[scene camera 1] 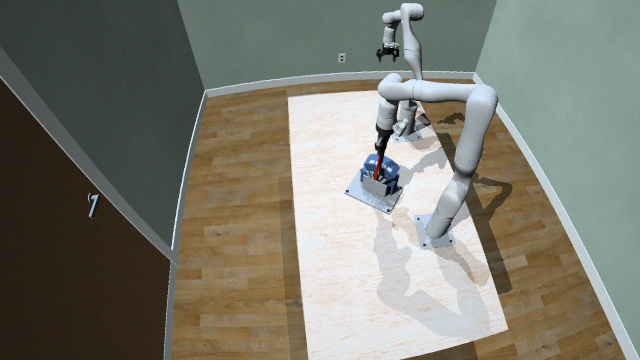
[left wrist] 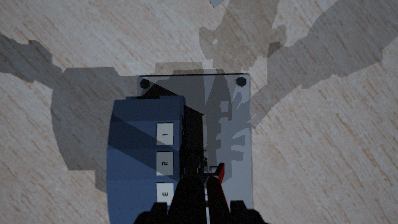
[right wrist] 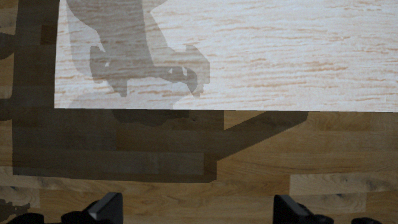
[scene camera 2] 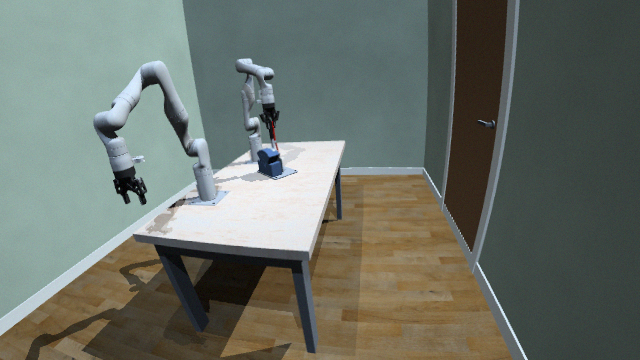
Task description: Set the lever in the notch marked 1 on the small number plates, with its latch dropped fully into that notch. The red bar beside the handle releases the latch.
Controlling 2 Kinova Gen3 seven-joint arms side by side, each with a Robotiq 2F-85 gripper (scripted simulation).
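Note:
Visible: my right gripper, a blue housing.

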